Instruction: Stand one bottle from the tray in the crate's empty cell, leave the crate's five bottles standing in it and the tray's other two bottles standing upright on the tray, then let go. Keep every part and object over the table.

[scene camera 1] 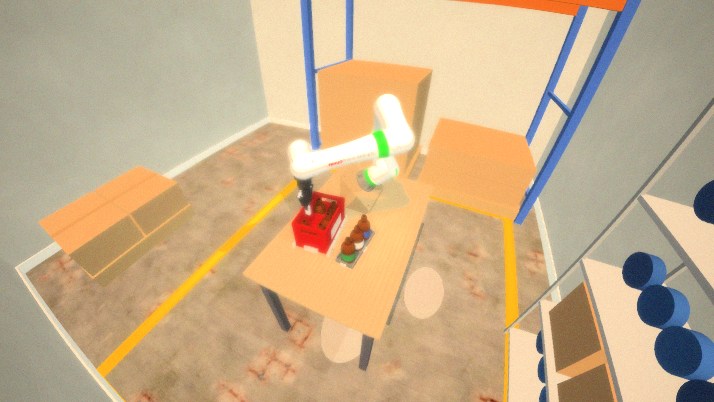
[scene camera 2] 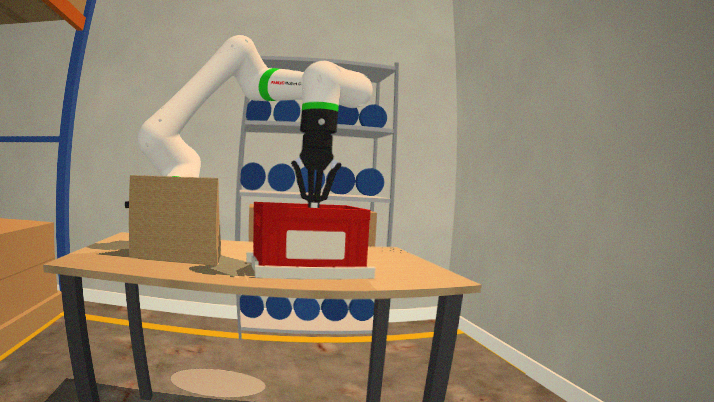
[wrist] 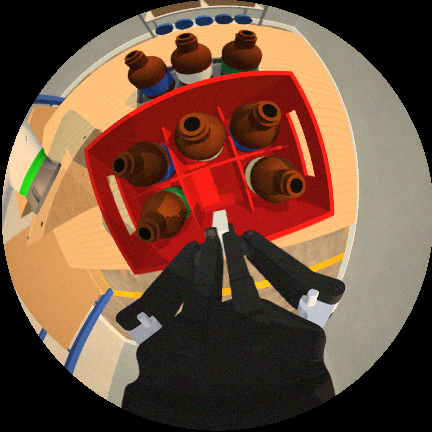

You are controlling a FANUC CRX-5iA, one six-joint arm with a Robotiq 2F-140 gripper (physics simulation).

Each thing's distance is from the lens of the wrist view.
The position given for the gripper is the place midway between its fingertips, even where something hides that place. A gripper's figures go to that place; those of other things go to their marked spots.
gripper [wrist: 221, 219]: 21 cm
blue-banded bottle [wrist: 149, 74]: 30 cm
white-labelled bottle [wrist: 191, 61]: 28 cm
blue-banded bottle [wrist: 253, 125]: 20 cm
